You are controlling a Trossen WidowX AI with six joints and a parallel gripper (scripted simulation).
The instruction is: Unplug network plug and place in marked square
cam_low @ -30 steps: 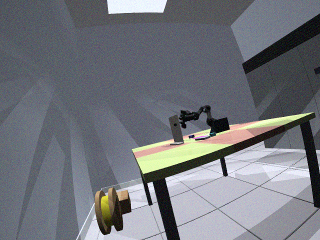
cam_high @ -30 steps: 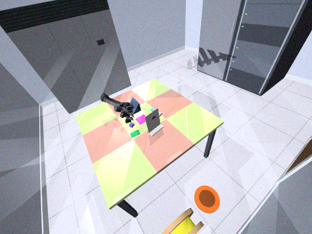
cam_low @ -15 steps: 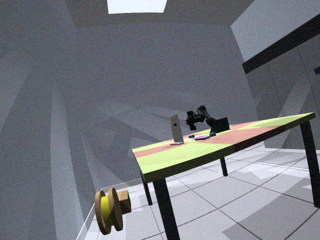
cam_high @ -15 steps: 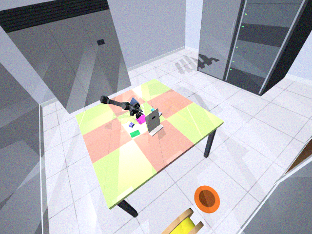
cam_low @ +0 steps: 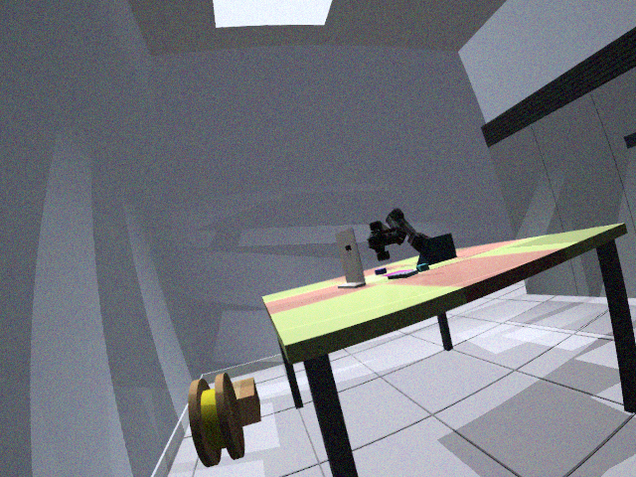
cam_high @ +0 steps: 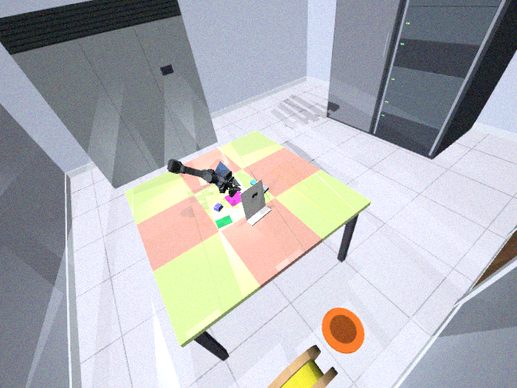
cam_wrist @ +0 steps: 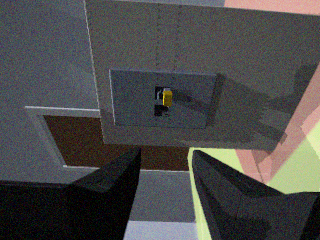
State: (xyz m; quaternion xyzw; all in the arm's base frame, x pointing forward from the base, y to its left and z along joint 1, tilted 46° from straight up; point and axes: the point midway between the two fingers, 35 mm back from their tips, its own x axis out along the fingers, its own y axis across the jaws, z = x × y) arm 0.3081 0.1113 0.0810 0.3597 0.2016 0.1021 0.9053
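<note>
Right now the magenta square is 170 mm below my gripper tip, 110 mm behind it and 20 mm to the right of it. From my gripper tip the other things lie so: green flat piece: 180 mm to the right, 170 mm below, 30 mm ahead; grey upright panel: 120 mm ahead, 60 mm below, 30 mm to the left.
</note>
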